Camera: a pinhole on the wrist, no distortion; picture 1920 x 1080 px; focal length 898.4 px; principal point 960.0 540.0 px. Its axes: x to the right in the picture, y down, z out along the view. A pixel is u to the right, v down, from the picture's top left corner.
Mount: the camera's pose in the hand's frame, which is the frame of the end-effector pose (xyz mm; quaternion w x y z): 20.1 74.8 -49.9 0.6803 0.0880 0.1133 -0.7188
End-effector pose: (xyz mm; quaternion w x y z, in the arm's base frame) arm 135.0 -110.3 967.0 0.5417 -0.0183 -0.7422 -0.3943
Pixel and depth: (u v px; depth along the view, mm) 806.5 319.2 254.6
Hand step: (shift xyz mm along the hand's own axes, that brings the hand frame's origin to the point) -32.7 47.6 209.1
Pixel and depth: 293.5 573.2 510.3
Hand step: 75.3 292.3 544.8
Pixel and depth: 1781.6 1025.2 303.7
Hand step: 175.8 -285.1 156.3
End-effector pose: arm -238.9 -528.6 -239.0 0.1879 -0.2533 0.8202 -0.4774
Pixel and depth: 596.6 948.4 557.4
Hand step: 301.7 120.9 536.9
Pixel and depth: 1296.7 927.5 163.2
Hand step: 91.2 -33.3 86.4
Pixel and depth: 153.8 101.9 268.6
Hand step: -89.0 236.2 280.9
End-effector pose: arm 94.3 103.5 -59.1 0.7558 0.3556 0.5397 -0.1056
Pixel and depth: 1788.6 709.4 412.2
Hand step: 86.6 -409.7 235.3
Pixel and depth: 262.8 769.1 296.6
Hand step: 117.3 207.8 295.8
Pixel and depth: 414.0 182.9 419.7
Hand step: -119.7 208.7 431.3
